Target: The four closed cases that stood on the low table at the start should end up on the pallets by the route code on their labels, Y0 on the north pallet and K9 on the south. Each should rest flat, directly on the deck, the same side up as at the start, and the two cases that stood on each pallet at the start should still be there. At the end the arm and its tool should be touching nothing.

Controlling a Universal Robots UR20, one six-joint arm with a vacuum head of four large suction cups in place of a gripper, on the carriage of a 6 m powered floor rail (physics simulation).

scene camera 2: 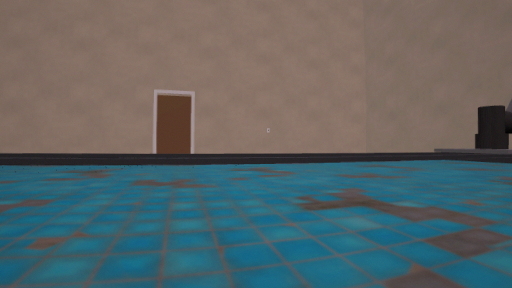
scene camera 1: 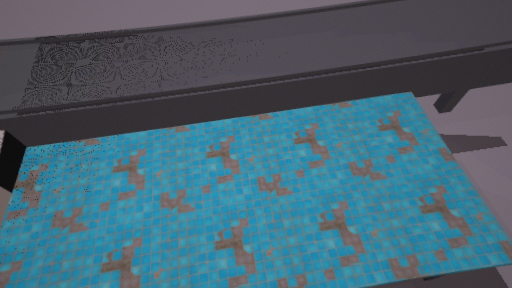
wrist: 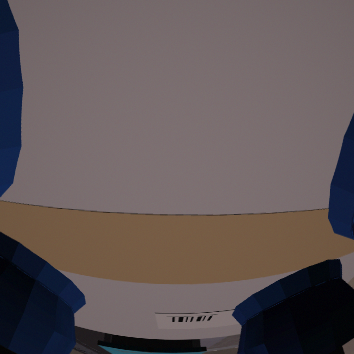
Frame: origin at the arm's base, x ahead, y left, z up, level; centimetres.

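Seen in the pictures: hand, tool point: [wrist: 172,220].
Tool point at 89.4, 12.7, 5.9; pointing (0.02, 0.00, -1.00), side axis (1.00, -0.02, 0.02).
Observation:
Offsets run from my tool point to a thing's top centre, as dx, dy, dz.
A pale grey case {-6.9, -0.7, +2.6} [wrist: 175,100] with a tan band fills most of the wrist view. A white label {+2.4, -8.7, +2.3} [wrist: 190,320] with a barcode shows near the bottom; its route code cannot be read. My suction head [wrist: 175,200] has its blue cups against the case, around the edges of the wrist view, and holds the case. The cups' contact faces are hidden. The head does not show in the scene views. The north and south pallets and the other cases cannot be made out.
A blue-tiled surface with brown patches [scene camera 1: 250,200] [scene camera 2: 250,225] fills much of both scene views. A long dark grey beam structure [scene camera 1: 250,107] runs behind it. A dark cylindrical part of the arm [scene camera 2: 491,127] stands at the far right, and a brown door [scene camera 2: 174,125] is in the wall.

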